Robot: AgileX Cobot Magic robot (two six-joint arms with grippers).
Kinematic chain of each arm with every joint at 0, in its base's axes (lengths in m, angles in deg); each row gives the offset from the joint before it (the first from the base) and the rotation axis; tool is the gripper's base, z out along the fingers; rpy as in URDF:
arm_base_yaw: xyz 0 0 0.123 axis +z
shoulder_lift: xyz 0 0 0 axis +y
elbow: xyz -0.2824 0 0.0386 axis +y
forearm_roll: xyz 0.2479 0 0.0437 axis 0.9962 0 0.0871
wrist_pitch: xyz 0 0 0 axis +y
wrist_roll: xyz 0.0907 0 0.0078 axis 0.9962 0 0.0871
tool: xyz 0 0 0 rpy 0 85 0
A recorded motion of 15 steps. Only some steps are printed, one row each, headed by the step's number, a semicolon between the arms.
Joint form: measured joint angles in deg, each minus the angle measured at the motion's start. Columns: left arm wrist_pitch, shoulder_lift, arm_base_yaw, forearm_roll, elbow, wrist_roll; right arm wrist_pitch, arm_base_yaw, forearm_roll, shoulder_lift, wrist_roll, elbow.
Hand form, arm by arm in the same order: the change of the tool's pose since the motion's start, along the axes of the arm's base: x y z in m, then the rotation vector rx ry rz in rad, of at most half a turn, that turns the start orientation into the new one. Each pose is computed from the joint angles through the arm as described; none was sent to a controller.
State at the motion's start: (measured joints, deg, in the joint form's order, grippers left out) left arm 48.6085 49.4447 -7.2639 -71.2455 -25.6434 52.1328; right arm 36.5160 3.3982 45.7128 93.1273 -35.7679 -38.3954
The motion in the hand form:
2: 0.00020 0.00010 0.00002 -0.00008 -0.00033 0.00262; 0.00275 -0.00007 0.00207 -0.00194 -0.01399 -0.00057
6: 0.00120 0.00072 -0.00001 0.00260 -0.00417 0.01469; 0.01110 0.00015 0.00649 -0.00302 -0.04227 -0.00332
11: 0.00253 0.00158 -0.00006 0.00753 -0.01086 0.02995; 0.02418 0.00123 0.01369 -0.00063 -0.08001 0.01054
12: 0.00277 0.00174 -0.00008 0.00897 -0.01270 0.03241; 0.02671 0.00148 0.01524 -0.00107 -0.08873 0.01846
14: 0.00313 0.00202 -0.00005 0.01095 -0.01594 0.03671; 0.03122 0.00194 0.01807 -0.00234 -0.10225 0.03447
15: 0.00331 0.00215 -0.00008 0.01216 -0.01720 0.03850; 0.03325 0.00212 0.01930 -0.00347 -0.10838 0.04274
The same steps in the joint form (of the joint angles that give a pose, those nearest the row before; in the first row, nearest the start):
2: -0.14 0.00 0.00 -0.03 0.00 -0.04; -0.24 0.00 -0.02 -0.05 -0.07 -0.55
6: -0.88 0.00 0.00 -0.04 0.00 -0.09; -0.58 0.00 0.04 0.34 -0.12 -2.29
11: -1.87 0.00 0.00 -0.04 0.00 -0.06; -0.17 0.00 -0.07 1.21 -0.72 -5.36
12: -2.06 0.00 0.00 -0.02 0.00 -0.01; 0.00 0.00 -0.16 1.39 -1.07 -6.00
14: -2.37 -0.02 0.00 -0.02 0.00 0.07; 0.46 0.00 -0.50 1.72 -1.58 -7.22
15: -2.51 -0.02 0.00 0.00 0.00 0.10; 0.68 0.00 -0.70 1.89 -1.84 -7.77

